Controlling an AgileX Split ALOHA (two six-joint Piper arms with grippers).
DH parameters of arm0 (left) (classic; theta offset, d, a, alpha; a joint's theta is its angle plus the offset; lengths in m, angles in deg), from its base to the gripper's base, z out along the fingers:
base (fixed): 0 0 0 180
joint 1: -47.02 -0.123 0 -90
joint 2: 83.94 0 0.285 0
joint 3: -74.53 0 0.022 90
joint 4: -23.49 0.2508 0 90
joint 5: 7.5 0 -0.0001 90
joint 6: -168.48 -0.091 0 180
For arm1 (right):
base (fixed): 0 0 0 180
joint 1: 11.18 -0.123 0 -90
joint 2: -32.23 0 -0.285 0
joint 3: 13.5 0 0.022 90
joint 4: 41.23 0.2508 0 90
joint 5: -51.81 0 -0.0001 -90
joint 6: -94.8 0.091 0 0
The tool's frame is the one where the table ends.
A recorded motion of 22 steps. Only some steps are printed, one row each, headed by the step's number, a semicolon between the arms.
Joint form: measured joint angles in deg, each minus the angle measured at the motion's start. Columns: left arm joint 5, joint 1, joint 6, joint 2, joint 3, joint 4; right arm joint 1, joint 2, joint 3, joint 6, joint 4, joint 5.
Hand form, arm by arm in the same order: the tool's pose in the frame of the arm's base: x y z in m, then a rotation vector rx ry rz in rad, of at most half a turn. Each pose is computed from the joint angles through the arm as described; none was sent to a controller.
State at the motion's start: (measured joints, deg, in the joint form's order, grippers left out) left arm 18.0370 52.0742 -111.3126 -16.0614 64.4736 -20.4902; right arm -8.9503 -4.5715 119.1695 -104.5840 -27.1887 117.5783
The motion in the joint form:
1: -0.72 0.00 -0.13 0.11 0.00 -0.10; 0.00 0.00 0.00 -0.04 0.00 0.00
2: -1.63 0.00 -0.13 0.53 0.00 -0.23; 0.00 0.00 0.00 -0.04 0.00 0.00
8: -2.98 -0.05 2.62 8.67 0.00 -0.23; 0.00 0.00 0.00 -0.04 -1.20 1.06
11: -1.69 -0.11 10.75 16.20 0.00 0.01; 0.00 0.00 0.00 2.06 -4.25 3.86
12: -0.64 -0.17 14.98 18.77 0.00 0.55; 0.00 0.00 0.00 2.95 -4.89 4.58
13: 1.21 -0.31 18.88 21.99 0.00 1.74; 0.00 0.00 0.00 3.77 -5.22 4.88
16: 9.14 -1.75 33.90 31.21 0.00 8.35; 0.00 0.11 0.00 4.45 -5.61 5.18
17: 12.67 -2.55 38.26 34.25 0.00 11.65; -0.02 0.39 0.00 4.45 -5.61 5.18
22: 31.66 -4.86 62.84 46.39 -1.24 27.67; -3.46 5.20 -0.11 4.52 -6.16 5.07
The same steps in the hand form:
1: 0.3825 -0.0606 0.2056 1.3739 1.9692 0.0690; 0.0651 0.0176 0.2649 -0.3332 2.5543 0.1884
2: 0.3830 -0.0598 0.2089 1.3596 1.9614 0.0889; 0.0651 0.0176 0.2649 -0.3332 2.5543 0.1884
8: 0.3685 -0.0568 0.2638 1.2474 1.8670 0.1662; 0.0636 0.0161 0.2637 -0.3435 2.5760 0.1669
11: 0.3457 -0.0556 0.3102 1.0886 1.8355 0.1310; 0.0596 0.0122 0.2608 -0.3200 2.6403 0.1234
12: 0.3360 -0.0552 0.3245 1.0270 1.8373 0.0984; 0.0585 0.0114 0.2602 -0.3045 2.6573 0.1168
13: 0.3226 -0.0545 0.3410 0.9873 1.8295 0.0716; 0.0581 0.0109 0.2599 -0.2878 2.6659 0.1149
16: 0.2780 -0.0463 0.3788 0.8713 1.8746 -0.0112; 0.0574 0.0104 0.2597 -0.2743 2.6723 0.1103
17: 0.2615 -0.0416 0.3877 0.8568 1.9034 -0.0133; 0.0567 0.0104 0.2600 -0.2747 2.6674 0.1093
22: 0.1867 -0.0221 0.4000 0.6733 2.1969 -0.0283; 0.0445 0.0127 0.2636 -0.3511 2.5784 0.1007

